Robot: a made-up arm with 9 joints.
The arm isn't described. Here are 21 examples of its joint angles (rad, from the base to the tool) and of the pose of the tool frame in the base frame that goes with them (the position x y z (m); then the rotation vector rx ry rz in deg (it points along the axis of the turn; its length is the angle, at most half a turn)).
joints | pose
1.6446 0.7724 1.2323 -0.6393 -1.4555 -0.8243 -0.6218 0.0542 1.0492 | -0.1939 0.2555 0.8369 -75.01 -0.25 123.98
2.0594 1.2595 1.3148 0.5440 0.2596 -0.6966 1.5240 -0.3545 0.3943 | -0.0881 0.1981 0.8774 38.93 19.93 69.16
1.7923 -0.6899 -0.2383 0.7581 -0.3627 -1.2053 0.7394 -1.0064 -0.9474 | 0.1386 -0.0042 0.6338 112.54 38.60 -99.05
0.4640 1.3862 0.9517 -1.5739 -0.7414 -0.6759 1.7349 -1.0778 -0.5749 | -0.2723 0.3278 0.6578 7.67 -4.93 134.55
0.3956 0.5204 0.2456 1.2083 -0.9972 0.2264 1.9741 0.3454 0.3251 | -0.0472 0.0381 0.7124 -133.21 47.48 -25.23
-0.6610 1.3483 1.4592 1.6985 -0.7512 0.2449 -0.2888 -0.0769 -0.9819 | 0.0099 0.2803 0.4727 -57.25 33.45 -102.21
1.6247 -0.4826 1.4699 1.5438 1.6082 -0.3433 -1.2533 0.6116 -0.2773 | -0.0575 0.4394 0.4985 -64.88 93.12 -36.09
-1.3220 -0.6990 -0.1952 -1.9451 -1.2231 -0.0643 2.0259 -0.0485 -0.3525 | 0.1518 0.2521 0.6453 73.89 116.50 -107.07
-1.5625 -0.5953 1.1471 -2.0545 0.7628 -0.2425 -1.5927 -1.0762 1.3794 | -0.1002 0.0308 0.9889 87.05 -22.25 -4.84
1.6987 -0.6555 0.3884 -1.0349 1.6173 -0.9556 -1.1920 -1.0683 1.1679 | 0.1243 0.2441 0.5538 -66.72 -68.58 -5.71
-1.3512 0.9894 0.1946 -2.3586 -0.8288 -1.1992 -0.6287 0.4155 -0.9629 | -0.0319 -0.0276 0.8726 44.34 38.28 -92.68
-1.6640 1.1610 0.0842 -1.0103 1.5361 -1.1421 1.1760 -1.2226 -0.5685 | 0.1040 -0.0886 0.8446 9.68 -43.52 -133.68
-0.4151 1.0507 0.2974 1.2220 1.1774 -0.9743 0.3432 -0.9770 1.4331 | 0.0116 0.1630 0.6268 -78.01 130.02 -18.39
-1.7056 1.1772 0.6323 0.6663 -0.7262 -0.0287 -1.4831 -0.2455 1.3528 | -0.0313 0.1515 0.7016 23.36 -51.82 23.44
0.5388 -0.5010 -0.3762 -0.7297 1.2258 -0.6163 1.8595 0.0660 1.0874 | 0.1409 -0.0304 0.5410 -21.75 -124.50 -110.21
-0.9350 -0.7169 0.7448 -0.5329 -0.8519 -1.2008 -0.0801 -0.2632 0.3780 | -0.0666 0.1786 0.6856 -86.95 1.30 -51.14
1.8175 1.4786 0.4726 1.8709 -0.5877 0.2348 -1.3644 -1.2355 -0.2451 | -0.0384 0.0894 0.9282 52.32 -28.17 -0.24
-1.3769 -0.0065 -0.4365 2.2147 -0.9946 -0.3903 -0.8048 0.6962 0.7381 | 0.1149 0.2867 0.7580 -47.89 52.13 33.93
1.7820 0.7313 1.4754 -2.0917 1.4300 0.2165 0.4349 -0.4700 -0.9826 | -0.0630 0.4206 0.9543 18.10 -81.03 35.22
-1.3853 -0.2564 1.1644 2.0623 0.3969 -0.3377 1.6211 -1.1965 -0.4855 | -0.2197 -0.0500 0.4866 -86.30 5.31 87.20
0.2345 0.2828 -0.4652 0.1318 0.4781 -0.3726 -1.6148 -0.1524 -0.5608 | 0.2462 0.2244 0.5382 -29.63 125.06 19.59
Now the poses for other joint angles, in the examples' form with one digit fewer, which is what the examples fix.
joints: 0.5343 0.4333 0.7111 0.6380 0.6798 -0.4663 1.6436 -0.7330 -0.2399
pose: 0.003 0.069 0.704 98.2 -63.1 -61.5
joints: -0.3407 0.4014 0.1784 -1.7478 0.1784 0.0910 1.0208 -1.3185 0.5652
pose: -0.052 0.000 0.789 -61.2 -127.7 -64.3
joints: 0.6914 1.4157 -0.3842 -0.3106 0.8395 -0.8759 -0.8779 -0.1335 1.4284
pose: 0.276 0.149 0.734 91.5 129.3 29.1
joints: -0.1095 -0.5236 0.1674 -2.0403 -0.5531 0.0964 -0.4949 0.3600 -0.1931
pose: -0.097 -0.014 0.806 -41.5 -71.6 150.4
